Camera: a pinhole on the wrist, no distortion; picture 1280 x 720 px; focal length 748.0 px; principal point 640.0 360.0 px. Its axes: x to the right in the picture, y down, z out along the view. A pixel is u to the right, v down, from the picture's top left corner.
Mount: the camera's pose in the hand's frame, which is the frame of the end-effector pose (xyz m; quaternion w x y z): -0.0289 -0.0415 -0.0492 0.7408 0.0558 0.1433 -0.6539
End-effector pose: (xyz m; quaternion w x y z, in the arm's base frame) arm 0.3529 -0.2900 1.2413 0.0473 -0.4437 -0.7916 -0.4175
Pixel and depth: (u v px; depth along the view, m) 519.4 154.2 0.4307
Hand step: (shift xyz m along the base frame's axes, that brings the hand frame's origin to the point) 0.0919 0.1871 -0.3627
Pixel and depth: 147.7 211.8 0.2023
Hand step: 0.1061 0.1012 -0.1286
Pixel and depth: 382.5 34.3 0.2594
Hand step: 0.1064 0.0794 -0.2287
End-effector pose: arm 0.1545 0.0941 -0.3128 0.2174 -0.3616 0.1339 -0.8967
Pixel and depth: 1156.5 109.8 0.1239
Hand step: 0.0150 0.1582 0.0730
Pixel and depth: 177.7 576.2 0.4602
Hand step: 0.2708 -0.2119 0.3523
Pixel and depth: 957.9 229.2 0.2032
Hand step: 0.0506 0.1624 0.1440
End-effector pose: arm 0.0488 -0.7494 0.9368 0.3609 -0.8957 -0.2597 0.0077
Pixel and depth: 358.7 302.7 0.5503
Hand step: -0.1210 0.3381 -0.4016
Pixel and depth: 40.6 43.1 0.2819
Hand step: -0.1354 0.0799 -0.2945
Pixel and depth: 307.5 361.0 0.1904
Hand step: -0.0465 0.1027 -0.1095
